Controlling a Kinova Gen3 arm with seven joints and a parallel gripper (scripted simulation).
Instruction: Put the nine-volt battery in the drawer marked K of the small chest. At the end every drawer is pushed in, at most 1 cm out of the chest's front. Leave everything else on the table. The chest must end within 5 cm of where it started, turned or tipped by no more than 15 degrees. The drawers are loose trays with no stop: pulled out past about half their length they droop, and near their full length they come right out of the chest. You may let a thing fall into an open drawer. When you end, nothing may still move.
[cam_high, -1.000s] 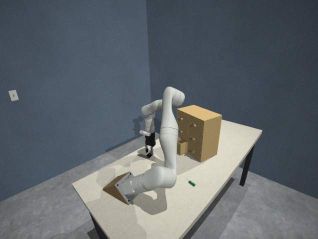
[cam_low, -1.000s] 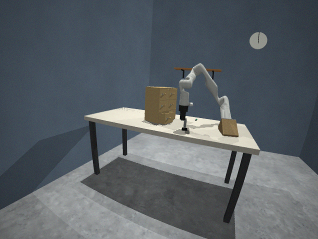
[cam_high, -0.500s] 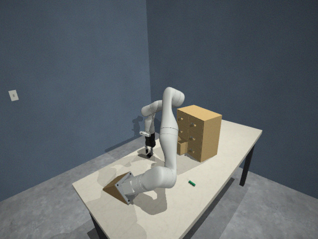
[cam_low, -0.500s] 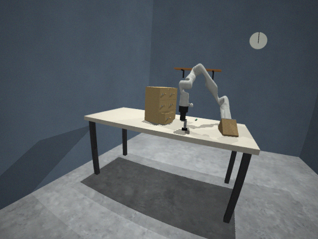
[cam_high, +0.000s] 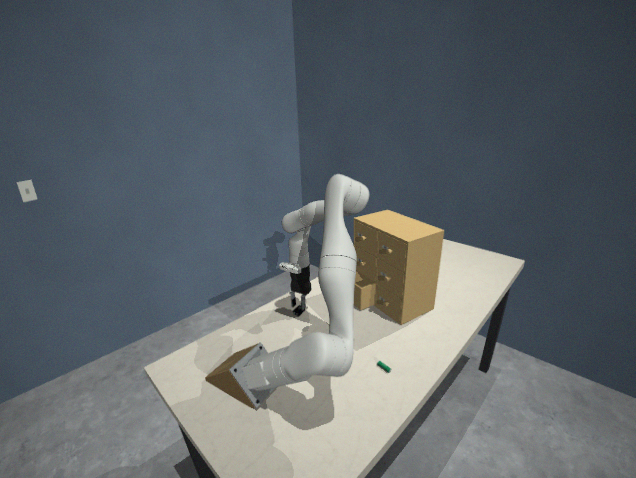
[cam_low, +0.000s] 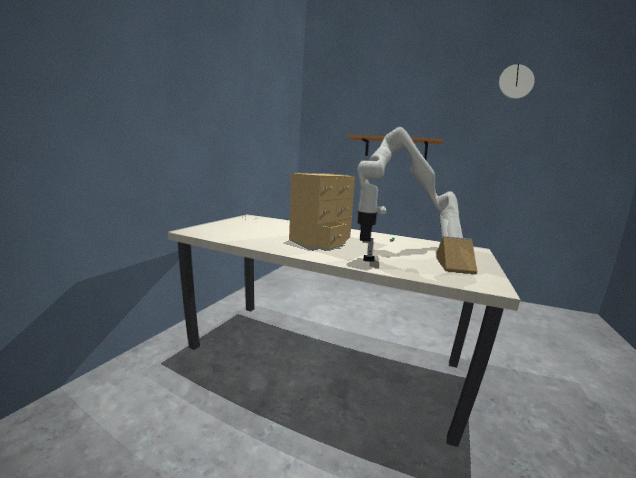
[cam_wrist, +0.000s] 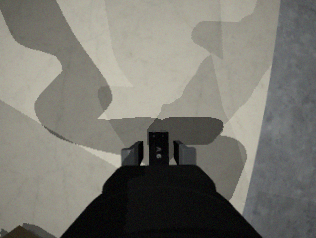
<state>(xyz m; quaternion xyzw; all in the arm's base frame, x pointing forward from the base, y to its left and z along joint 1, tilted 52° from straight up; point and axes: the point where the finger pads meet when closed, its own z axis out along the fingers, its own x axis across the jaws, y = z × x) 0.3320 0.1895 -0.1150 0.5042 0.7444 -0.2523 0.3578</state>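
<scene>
The nine-volt battery is 10 mm behind my hand and 30 mm below it. The rest, counted from my hand: green cylinder: 20 mm behind, 420 mm to the right, 30 mm below.
</scene>
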